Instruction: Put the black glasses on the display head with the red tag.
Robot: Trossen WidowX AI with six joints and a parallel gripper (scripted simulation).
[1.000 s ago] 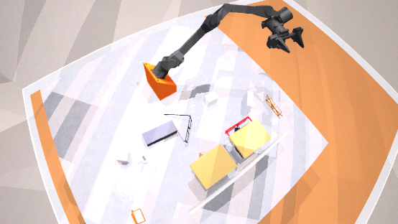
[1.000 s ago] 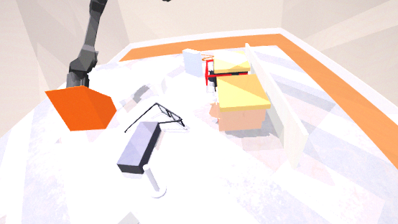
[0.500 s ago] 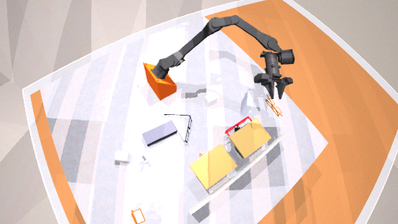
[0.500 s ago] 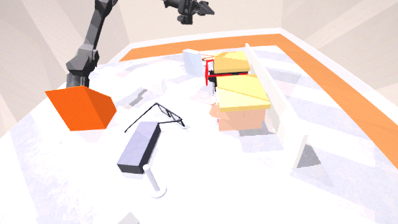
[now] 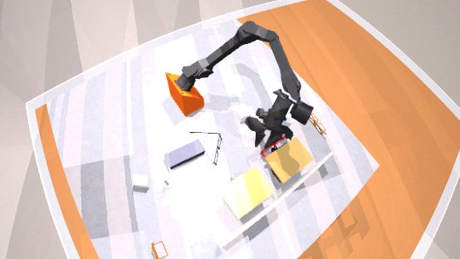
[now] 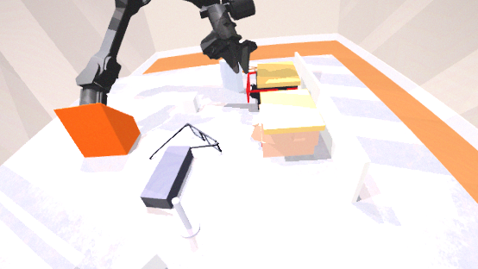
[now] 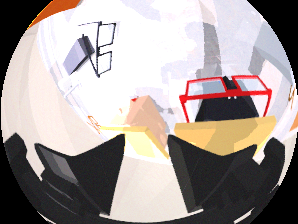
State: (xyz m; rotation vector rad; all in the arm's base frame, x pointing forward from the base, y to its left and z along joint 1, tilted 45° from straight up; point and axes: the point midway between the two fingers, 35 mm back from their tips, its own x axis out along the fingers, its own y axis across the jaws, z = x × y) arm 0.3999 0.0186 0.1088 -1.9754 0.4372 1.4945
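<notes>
Now: gripper tip 35 cm to the left of the white post, 13 cm past it and 12 cm above it. From my gripper tip the other things lie so: display head 9 cm to the left, 9 cm below, 8 cm ahead; then pale see-through panel 20 cm ahead, 9 cm below, 3 cm to the right; then dark grey box 22 cm to the right, 19 cm behind, 13 cm below.
</notes>
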